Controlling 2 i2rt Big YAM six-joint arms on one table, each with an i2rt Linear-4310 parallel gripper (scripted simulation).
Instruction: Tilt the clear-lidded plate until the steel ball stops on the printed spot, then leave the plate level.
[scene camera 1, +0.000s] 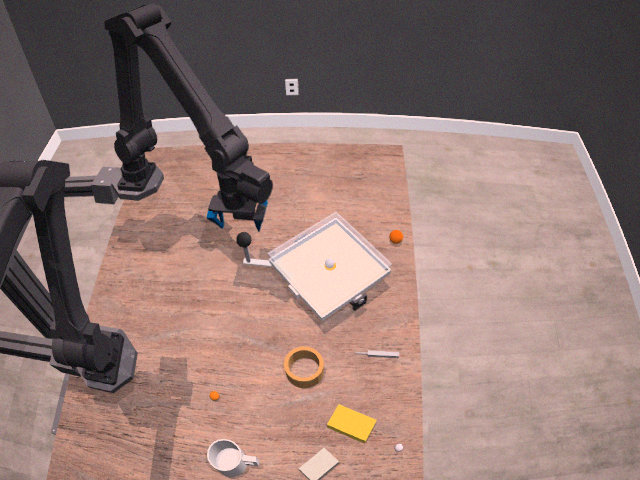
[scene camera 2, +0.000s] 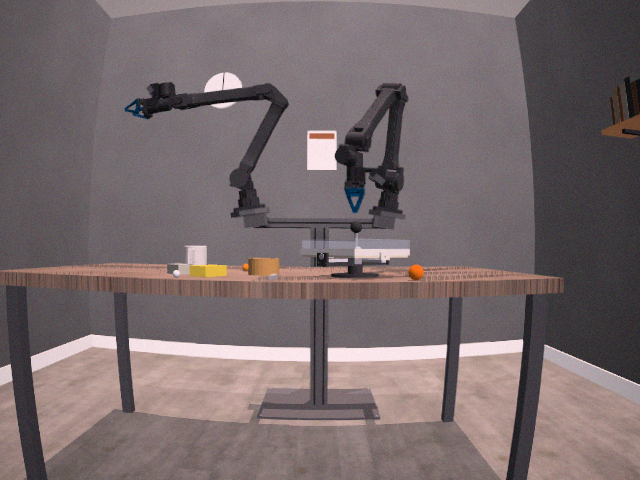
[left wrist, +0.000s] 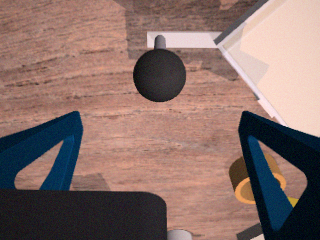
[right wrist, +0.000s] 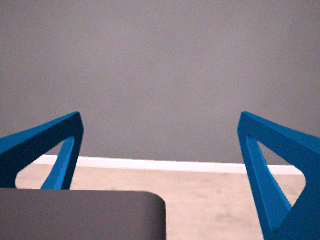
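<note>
Scene camera 1 gives me my left gripper (scene camera 1: 240, 228), plus a yellow block (scene camera 1: 350, 423) and a square clear-lidded plate (scene camera 1: 328, 265). Scene camera 2 shows that plate too (scene camera 2: 354, 249). In the left wrist view there's my left gripper (left wrist: 160, 120) along with the plate (left wrist: 268, 51). The right wrist view has my right gripper (right wrist: 160, 120), but the yellow block is out of frame in the right wrist view.
</note>
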